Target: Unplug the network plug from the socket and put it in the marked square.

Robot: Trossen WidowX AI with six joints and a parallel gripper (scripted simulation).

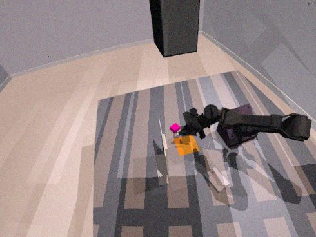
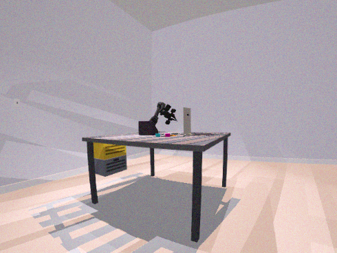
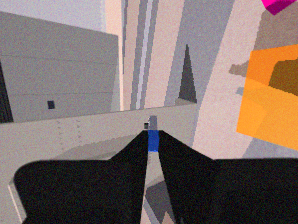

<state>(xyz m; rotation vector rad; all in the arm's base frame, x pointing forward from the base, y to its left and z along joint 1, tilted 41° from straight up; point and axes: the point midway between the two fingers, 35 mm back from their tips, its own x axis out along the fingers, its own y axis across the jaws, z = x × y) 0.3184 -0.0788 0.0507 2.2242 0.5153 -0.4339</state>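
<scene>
Right now my gripper tip is 17 cm above the orange marked square, 6 cm past it and 2 cm to the left of it. From my gripper tip the other things lie so: beige panel: 11 cm ahead, 8 cm to the left, 3 cm below; then magenta cube: 15 cm to the right, 15 cm below, 3 cm behind; then blue network plug: 1 cm ahead.
</scene>
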